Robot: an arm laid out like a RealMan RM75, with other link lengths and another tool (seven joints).
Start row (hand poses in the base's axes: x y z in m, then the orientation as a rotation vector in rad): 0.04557 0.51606 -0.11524 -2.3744 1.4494 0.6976
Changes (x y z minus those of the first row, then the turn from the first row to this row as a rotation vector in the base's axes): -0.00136 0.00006 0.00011 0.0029 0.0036 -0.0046; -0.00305 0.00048 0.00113 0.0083 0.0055 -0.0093; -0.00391 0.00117 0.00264 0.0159 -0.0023 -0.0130; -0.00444 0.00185 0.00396 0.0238 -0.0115 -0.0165; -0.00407 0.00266 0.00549 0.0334 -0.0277 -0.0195; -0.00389 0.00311 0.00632 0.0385 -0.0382 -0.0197; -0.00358 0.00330 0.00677 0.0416 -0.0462 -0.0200; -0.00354 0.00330 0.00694 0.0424 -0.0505 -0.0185; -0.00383 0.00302 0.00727 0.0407 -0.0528 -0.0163; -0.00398 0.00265 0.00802 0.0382 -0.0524 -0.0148; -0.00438 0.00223 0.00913 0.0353 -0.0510 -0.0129; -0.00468 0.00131 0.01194 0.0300 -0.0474 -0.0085; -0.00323 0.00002 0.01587 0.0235 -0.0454 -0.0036; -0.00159 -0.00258 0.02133 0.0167 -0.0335 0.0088; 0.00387 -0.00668 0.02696 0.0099 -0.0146 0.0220
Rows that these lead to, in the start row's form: 0.04421 0.51612 -0.11513 -2.3681 1.4539 0.7027; 0.04252 0.51654 -0.11411 -2.3599 1.4560 0.7070; 0.04166 0.51723 -0.11260 -2.3510 1.4517 0.7004; 0.04113 0.51791 -0.11128 -2.3422 1.4463 0.6922; 0.04150 0.51872 -0.10975 -2.3325 1.4365 0.6761; 0.04168 0.51917 -0.10892 -2.3286 1.4290 0.6656; 0.04199 0.51936 -0.10847 -2.3260 1.4239 0.6571; 0.04203 0.51936 -0.10830 -2.3267 1.4200 0.6525; 0.04174 0.51908 -0.10797 -2.3299 1.4179 0.6492; 0.04159 0.51871 -0.10722 -2.3331 1.4182 0.6486; 0.04119 0.51829 -0.10611 -2.3369 1.4187 0.6492; 0.04089 0.51737 -0.10330 -2.3447 1.4190 0.6519; 0.04234 0.51608 -0.09937 -2.3538 1.4189 0.6519; 0.04398 0.51348 -0.09391 -2.3698 1.4150 0.6662; 0.04944 0.50938 -0.08828 -2.3864 1.4128 0.6897
